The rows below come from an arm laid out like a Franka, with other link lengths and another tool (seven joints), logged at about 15 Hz.
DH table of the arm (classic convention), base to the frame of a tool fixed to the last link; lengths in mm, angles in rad. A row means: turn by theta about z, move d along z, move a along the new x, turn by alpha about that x. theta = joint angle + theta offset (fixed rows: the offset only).
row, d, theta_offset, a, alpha
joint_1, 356.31, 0, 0, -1.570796
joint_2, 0, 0, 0, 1.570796
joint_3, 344.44, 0, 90.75, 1.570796
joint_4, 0, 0, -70.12, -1.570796
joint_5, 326.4, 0, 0, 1.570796
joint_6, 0, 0, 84.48, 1.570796
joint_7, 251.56, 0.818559, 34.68, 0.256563
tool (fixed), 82.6, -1.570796, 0, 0
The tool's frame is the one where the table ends.
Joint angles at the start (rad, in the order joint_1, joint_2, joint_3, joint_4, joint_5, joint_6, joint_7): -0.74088 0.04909 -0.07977 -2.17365 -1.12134 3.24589 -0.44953
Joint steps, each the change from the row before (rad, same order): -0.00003 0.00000 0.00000 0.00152 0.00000 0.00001 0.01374; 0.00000 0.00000 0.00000 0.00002 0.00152 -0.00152 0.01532; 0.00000 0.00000 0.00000 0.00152 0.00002 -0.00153 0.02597; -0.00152 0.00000 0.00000 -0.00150 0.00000 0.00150 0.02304; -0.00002 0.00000 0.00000 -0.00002 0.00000 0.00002 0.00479; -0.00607 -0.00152 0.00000 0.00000 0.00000 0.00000 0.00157; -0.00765 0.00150 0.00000 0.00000 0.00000 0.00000 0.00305; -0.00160 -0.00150 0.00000 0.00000 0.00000 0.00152 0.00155; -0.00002 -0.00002 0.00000 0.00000 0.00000 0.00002 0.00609
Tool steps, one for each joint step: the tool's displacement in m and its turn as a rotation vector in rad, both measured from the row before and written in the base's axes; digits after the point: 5 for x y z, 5 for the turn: 0.00039 -0.00066 0.00133 0.00748 -0.00841 -0.00781; -0.00014 -0.00089 0.00036 0.01030 -0.00808 -0.01069; 0.00018 -0.00132 0.00140 0.01502 -0.01396 -0.01582; -0.00052 -0.00084 0.00012 0.01554 -0.01243 -0.01350; 0.00002 -0.00013 0.00014 0.00300 -0.00258 -0.00272; -0.00259 -0.00351 0.00113 -0.00005 -0.00197 -0.00696; -0.00315 -0.00457 -0.00097 0.00291 -0.00057 -0.00938; -0.00046 -0.00057 0.00142 -0.00001 -0.00299 -0.00139; 0.00002 -0.00017 0.00020 0.00374 -0.00337 -0.00345
